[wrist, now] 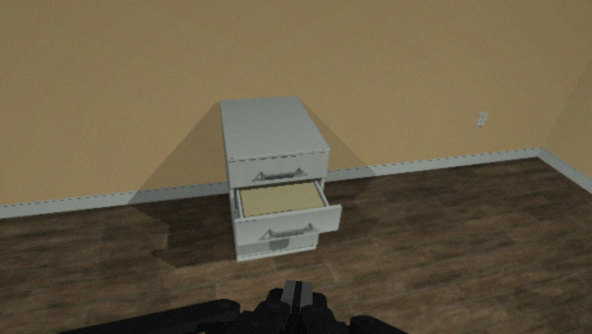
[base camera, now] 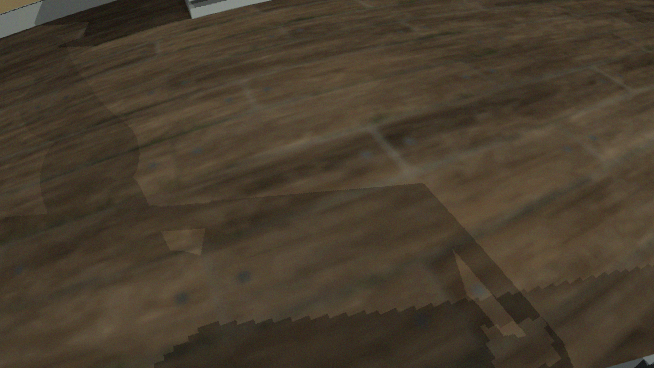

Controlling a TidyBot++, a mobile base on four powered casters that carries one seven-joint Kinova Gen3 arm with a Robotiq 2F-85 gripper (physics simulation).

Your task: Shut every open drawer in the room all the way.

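Frame: origin at the arm's base, x ahead, y up, z right, level; metres.
Seen in the pictures: gripper, fingertip midpoint: (wrist: 297, 300).
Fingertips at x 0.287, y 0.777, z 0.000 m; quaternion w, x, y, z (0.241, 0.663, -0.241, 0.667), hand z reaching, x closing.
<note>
A point is followed by its place in that frame.
A white drawer cabinet (wrist: 270, 125) {x 1.463, y 0.249, z -0.203 m} stands against the wall in the middle of the wrist view; the bottom corner of the cabinet (base camera: 225, 7) {x 1.218, y -0.385, z -0.233 m} shows at the top edge of the base camera view. Its middle drawer (wrist: 286, 226) {x 1.046, y 0.041, z -0.073 m} is pulled out, and the pale inside of that drawer shows. The top drawer (wrist: 240, 173) {x 1.181, y 0.173, z -0.279 m} is flush with the cabinet. The low part of the front is partly hidden under the open drawer. My gripper (wrist: 297, 300) {x 0.287, y 0.777, z 0.000 m} is shut and empty, at the bottom of the wrist view, apart from the cabinet and in front of it.
A tan wall (wrist: 125, 75) {x 1.576, y 0.396, z -0.931 m} with a white baseboard (wrist: 425, 164) {x 2.177, y -0.342, z 0.844 m} runs behind the cabinet. A wall outlet (wrist: 482, 119) {x 2.308, y 0.001, z 1.194 m} is to the right, near a room corner. Dark wood floor (base camera: 350, 100) {x 0.649, y -0.396, z 0.066 m} (wrist: 450, 225) {x 1.605, y -0.397, z 0.875 m} lies in front, with shadows of the arm across it in the base camera view.
</note>
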